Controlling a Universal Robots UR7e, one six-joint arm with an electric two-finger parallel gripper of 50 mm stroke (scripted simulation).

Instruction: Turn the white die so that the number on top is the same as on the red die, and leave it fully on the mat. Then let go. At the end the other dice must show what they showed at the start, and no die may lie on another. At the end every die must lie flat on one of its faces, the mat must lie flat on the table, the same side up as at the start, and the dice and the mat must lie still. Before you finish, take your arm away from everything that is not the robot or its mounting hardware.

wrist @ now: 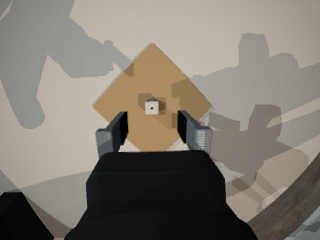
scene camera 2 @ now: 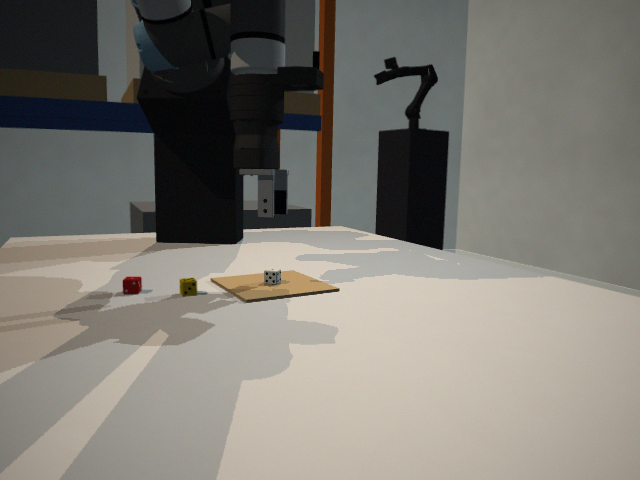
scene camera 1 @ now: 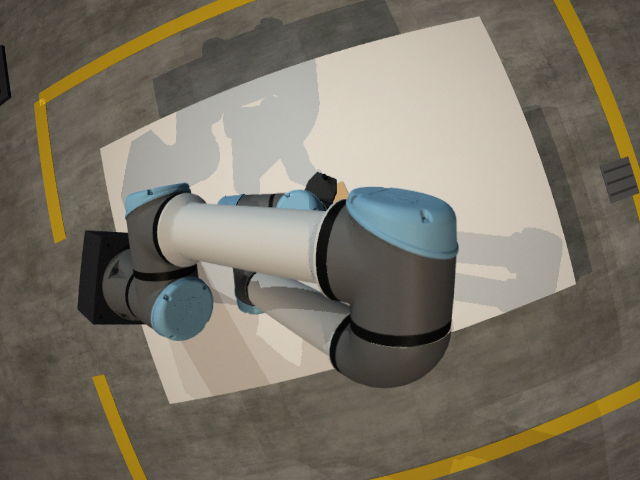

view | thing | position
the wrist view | gripper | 152,121
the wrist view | tan mat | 151,76
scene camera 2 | gripper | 273,215
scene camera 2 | tan mat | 249,288
